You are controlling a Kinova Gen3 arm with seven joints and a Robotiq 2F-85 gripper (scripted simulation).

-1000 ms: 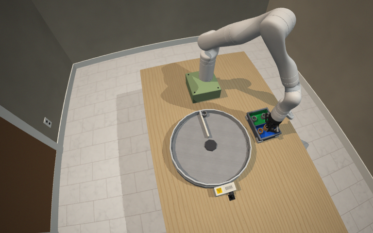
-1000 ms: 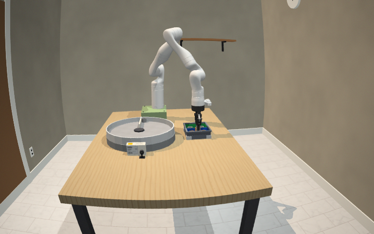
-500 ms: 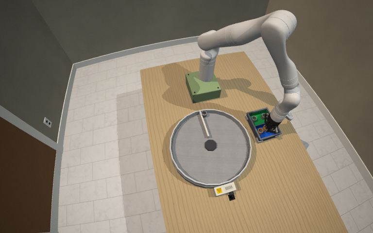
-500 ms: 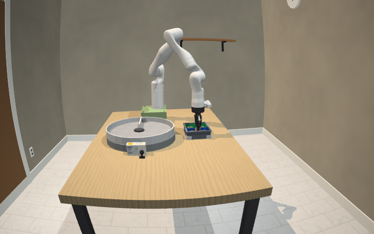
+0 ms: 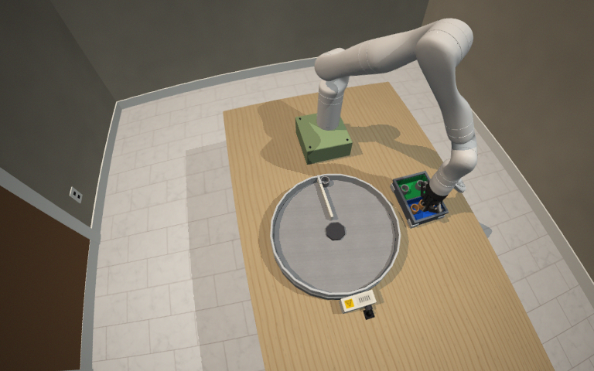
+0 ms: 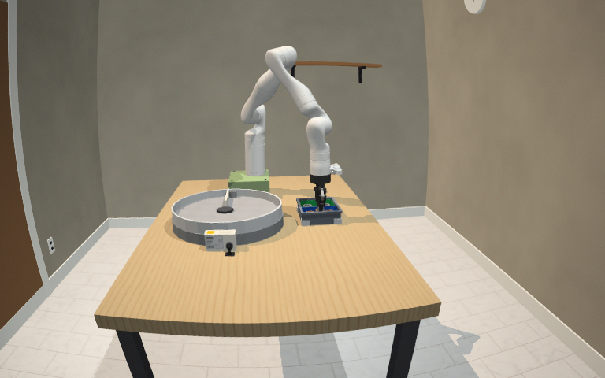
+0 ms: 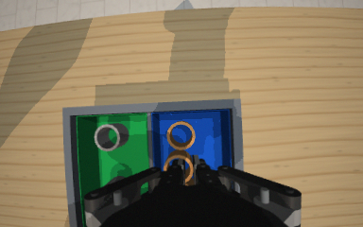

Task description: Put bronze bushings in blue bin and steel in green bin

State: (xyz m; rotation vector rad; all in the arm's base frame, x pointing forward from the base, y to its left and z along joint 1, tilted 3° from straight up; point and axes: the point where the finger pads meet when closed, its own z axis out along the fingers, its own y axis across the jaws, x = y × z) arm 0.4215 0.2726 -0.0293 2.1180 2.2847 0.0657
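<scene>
The blue bin lies 4 cm behind my hand, 1 cm to the right of it and 1 cm below it. From my hand the other things lie so: turntable (35 cm to the right, 3 cm ahead, 2 cm above).
</scene>
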